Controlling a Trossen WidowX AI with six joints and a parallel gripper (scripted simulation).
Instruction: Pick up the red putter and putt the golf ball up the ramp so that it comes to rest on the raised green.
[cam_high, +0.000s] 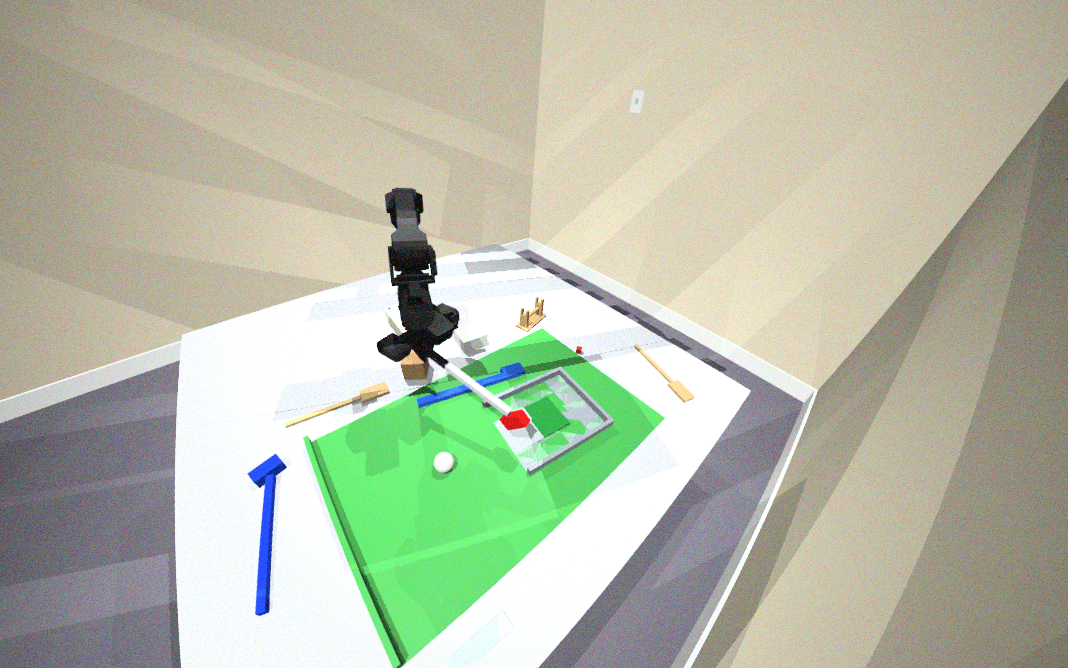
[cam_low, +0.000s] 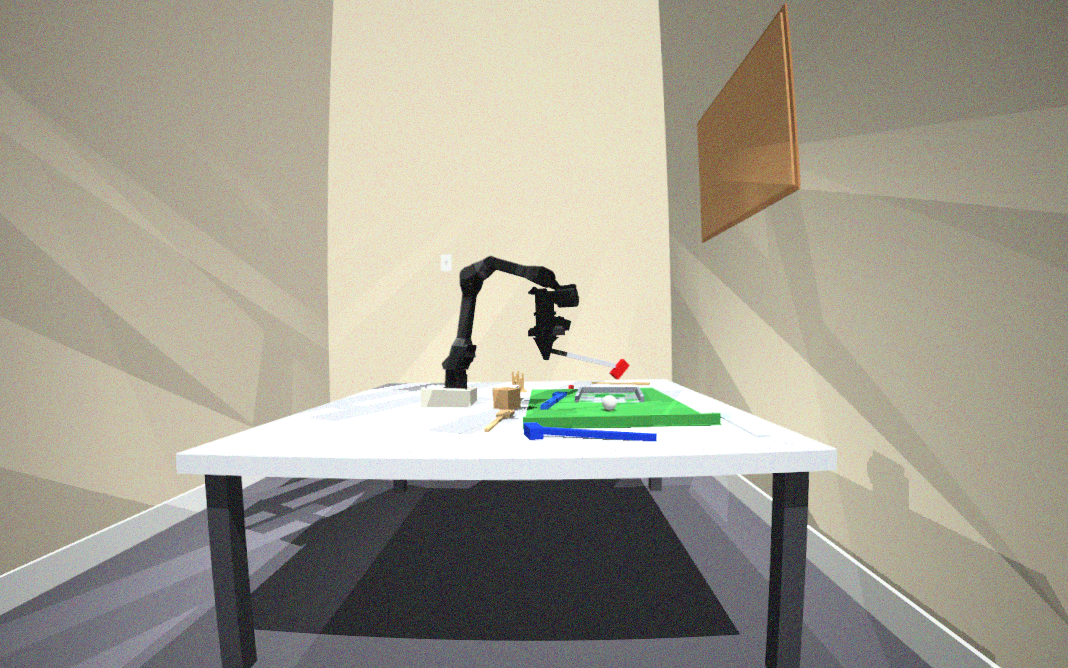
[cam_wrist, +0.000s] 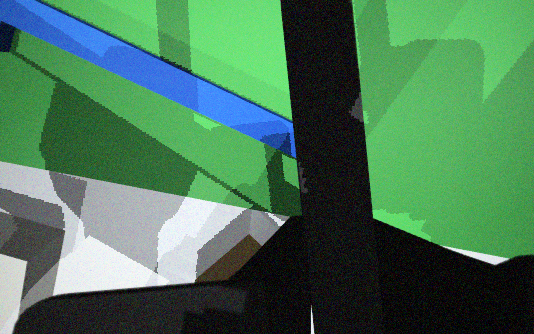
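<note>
My gripper tip is 120 mm past the wooden cube and 120 mm above it. The rest, counted from my gripper tip: white golf ball 190 mm ahead, 120 mm below, 50 mm to the right; then green mat 170 mm ahead, 140 mm below, 90 mm to the left; then white block 180 mm to the left, 160 mm behind, 120 mm below.
</note>
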